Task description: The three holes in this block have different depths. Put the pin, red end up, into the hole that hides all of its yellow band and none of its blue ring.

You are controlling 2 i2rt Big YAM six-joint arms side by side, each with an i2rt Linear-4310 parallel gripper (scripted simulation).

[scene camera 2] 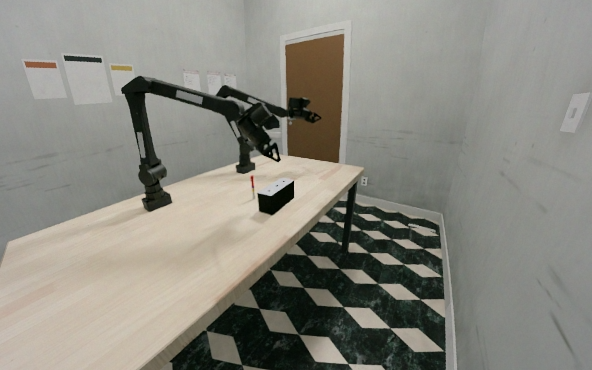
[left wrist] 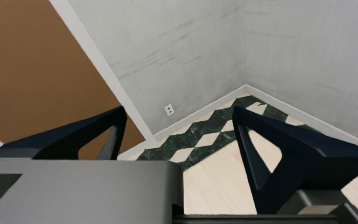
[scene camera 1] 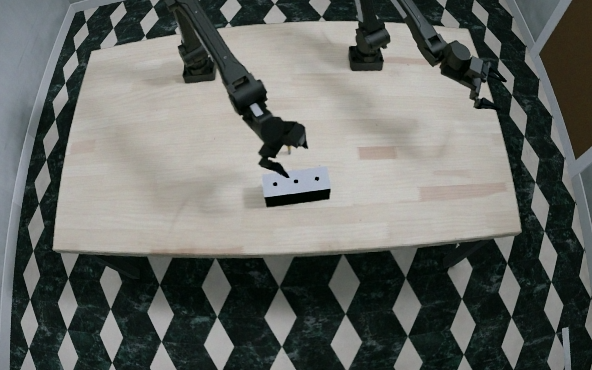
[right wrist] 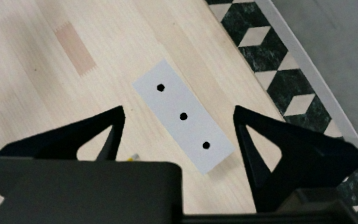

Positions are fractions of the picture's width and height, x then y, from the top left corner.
block: scene camera 2 0.46,0.54; scene camera 1 0.53,0.50; right wrist 0.50,0.50; not seen in the left wrist view (out of frame)
